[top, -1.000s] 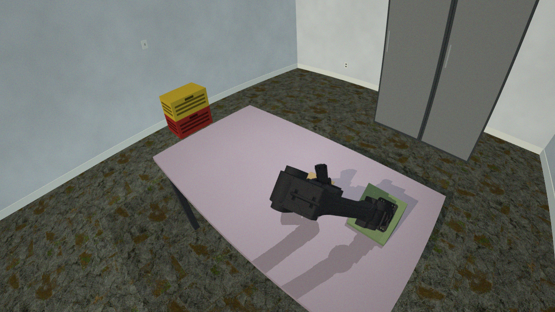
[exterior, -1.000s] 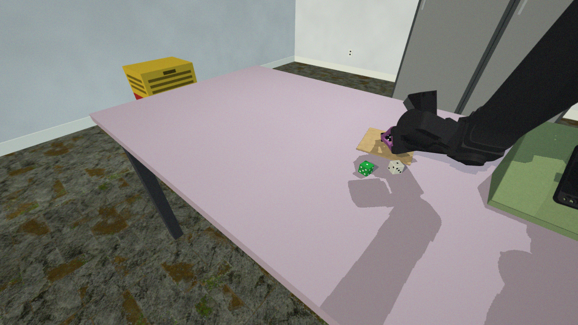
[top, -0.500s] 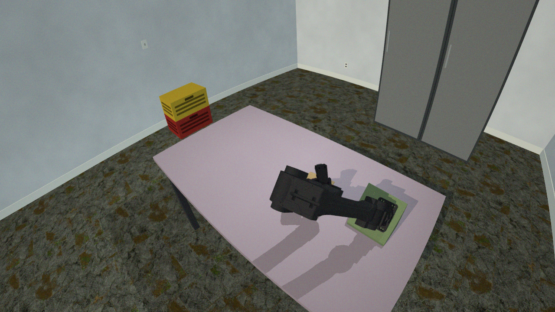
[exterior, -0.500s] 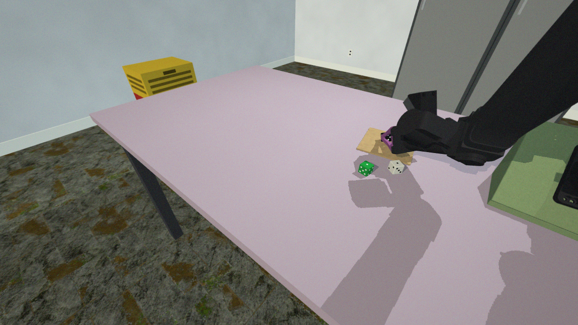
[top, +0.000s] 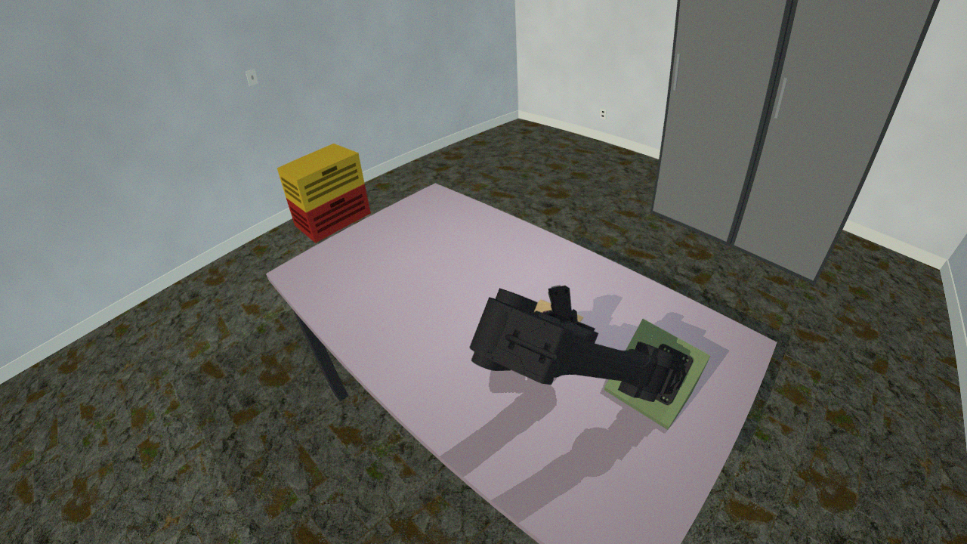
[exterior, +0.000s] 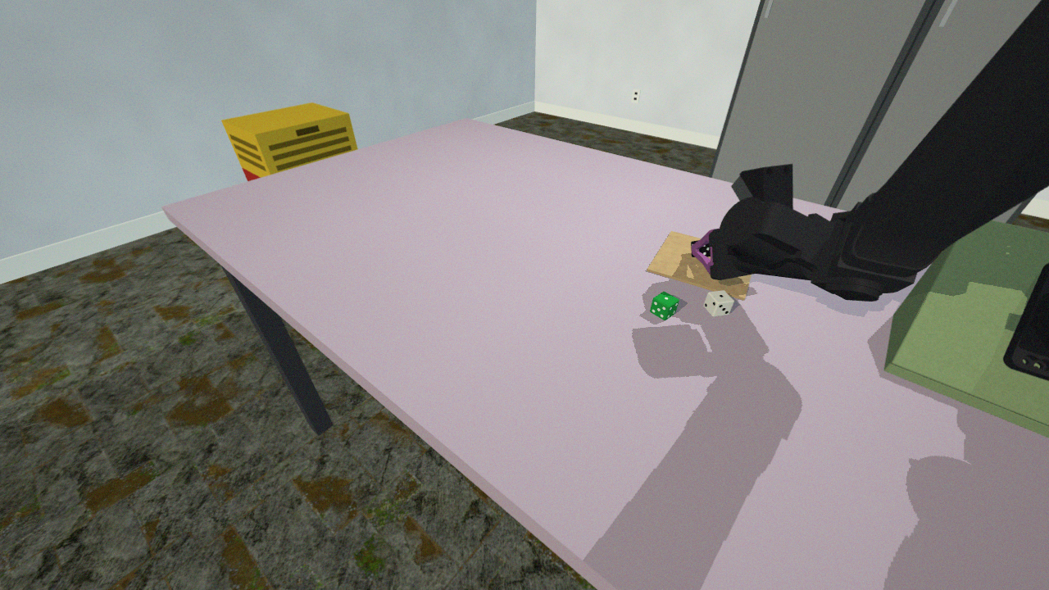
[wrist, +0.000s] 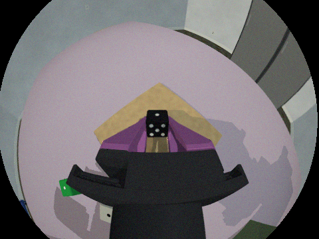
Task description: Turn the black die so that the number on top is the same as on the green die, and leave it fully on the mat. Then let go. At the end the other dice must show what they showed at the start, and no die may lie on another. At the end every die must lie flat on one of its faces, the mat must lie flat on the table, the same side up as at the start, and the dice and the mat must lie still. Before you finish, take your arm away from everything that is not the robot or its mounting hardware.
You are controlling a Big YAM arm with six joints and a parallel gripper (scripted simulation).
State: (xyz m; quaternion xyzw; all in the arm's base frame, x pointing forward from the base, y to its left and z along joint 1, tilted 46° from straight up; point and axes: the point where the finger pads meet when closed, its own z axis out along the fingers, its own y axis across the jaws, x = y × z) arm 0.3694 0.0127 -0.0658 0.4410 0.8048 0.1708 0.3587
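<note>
Now: the tan mat 2 cm below my hand and 1 cm behind it. The rest, counted from my hand: black die right at my hand; green die 16 cm to the left, 1 cm below, 1 cm behind; white die 11 cm to the left, 6 cm behind, 1 cm below.
</note>
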